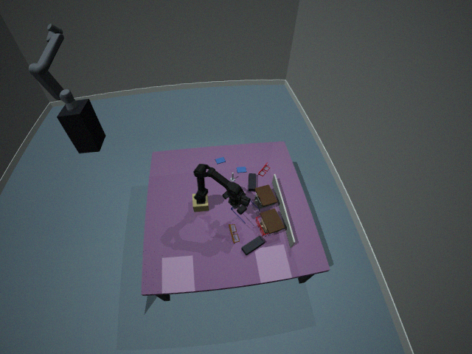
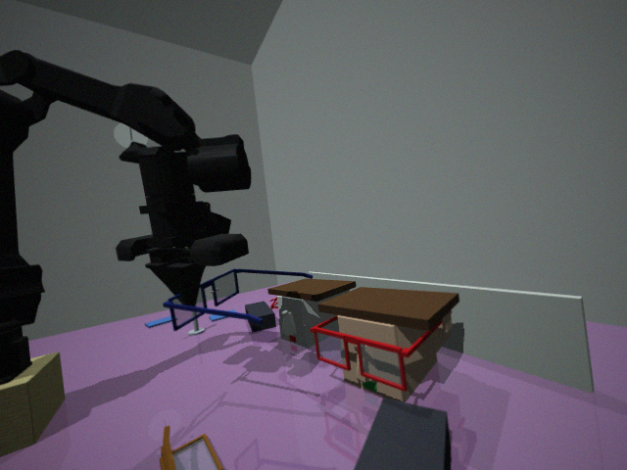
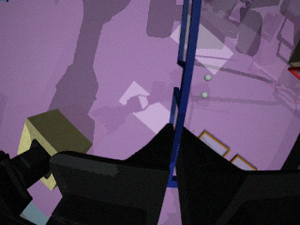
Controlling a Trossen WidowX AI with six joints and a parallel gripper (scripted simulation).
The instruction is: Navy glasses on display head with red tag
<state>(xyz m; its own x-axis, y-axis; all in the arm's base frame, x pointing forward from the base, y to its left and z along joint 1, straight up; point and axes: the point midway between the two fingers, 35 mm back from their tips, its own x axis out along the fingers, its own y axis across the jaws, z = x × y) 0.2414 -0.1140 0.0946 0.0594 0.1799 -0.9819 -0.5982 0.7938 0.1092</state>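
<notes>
My gripper tip is 22 cm short of the pale display head, 9 cm to the right of it and 8 cm above it. From my gripper tip the other things lie so: upright panel 37 cm ahead, 8 cm below; then post stand 2 cm ahead, 35 cm to the left, 11 cm below; then tan display head 23 cm ahead, 13 cm to the right, 8 cm below.
</notes>
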